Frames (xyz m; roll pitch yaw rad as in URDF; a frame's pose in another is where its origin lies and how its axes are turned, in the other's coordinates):
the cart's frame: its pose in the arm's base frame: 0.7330 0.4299 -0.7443 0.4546 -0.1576 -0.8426
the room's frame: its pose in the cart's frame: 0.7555 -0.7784 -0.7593 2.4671 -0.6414 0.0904
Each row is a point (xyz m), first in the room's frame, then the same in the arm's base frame.
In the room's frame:
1: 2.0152 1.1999 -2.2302
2: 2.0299 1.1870 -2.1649
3: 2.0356 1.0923 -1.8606
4: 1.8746 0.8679 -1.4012
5: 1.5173 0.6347 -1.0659
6: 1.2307 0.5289 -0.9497
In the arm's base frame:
1: 0.0583 -0.8481 1.4185
2: 0.0908 -0.8946 1.3807
3: 0.2538 -1.0566 1.1599
4: 0.5206 -1.1580 0.7062
5: 0.7029 -1.0477 0.2071
6: 0.7372 -0.8932 -0.0789

